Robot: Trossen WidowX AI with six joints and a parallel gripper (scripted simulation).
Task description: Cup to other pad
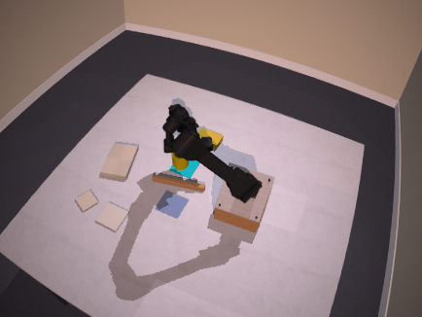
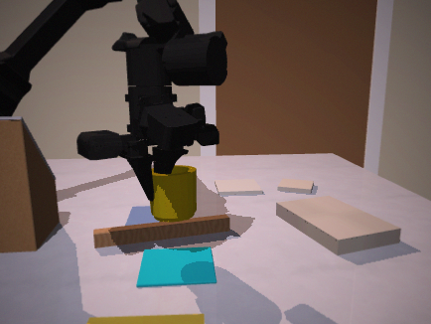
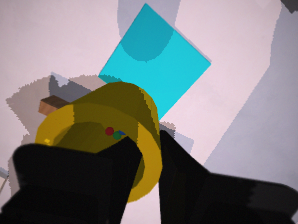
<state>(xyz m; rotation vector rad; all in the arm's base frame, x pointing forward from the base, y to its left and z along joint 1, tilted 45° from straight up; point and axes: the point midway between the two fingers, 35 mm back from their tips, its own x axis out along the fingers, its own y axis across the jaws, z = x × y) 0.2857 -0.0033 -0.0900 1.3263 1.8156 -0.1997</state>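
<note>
My gripper tip is now 30 mm short of the cyan pad, 30 mm to the left of it and 100 mm above it. Round my gripper tip: yellow cup (20 mm ahead, 20 mm to the left); then blue pad (20 mm behind, 170 mm to the left, 100 mm below); then wooden bar (70 mm to the left, 90 mm below).
</note>
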